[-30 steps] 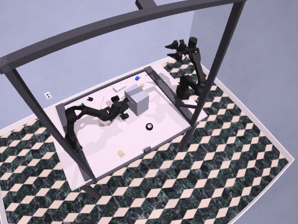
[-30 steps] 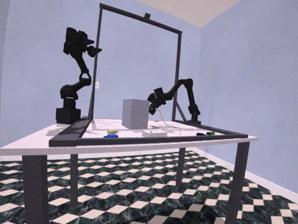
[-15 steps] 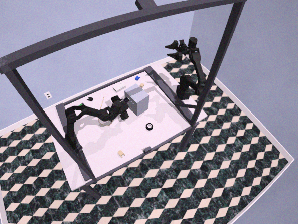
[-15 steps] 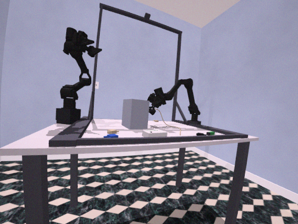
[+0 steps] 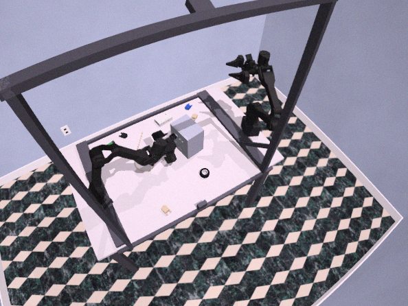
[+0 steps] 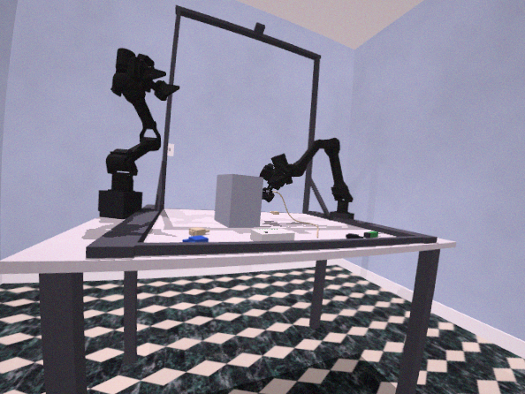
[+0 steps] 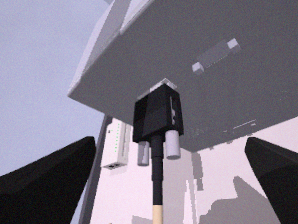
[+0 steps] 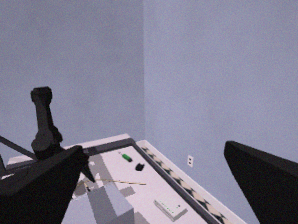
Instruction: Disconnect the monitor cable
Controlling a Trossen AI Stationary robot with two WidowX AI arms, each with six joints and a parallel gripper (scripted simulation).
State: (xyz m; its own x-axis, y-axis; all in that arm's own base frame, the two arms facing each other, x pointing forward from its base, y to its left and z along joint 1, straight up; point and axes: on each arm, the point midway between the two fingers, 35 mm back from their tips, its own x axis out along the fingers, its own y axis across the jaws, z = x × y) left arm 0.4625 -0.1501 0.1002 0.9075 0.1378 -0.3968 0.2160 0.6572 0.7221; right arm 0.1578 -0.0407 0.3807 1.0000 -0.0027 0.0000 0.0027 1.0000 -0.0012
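Now: the grey box 130 mm to the right of my left hand, 60 mm below it and 20 mm ahead of it.
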